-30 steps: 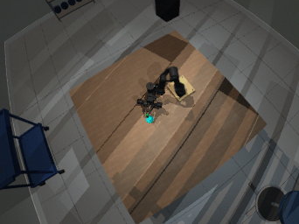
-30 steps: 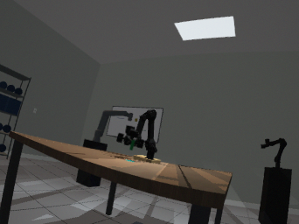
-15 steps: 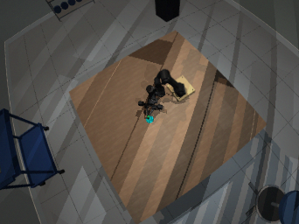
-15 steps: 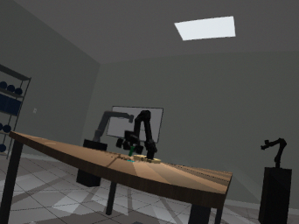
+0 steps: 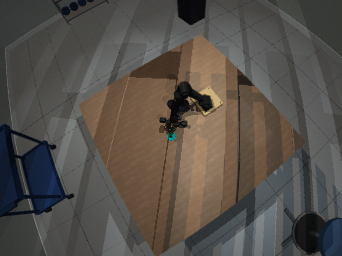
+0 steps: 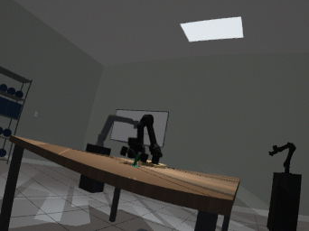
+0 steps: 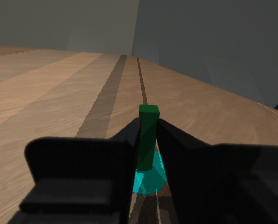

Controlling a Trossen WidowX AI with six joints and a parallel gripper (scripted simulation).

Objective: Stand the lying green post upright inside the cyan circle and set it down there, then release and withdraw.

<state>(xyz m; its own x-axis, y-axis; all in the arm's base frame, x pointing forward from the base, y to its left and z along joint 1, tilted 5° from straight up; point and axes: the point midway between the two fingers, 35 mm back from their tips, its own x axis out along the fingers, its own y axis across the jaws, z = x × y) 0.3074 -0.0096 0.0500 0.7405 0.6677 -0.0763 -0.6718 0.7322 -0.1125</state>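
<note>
Now: the cyan circle 6 cm below my gripper tip and 1 cm to the right of it. Round my gripper tip: green post 2 cm below.
</note>
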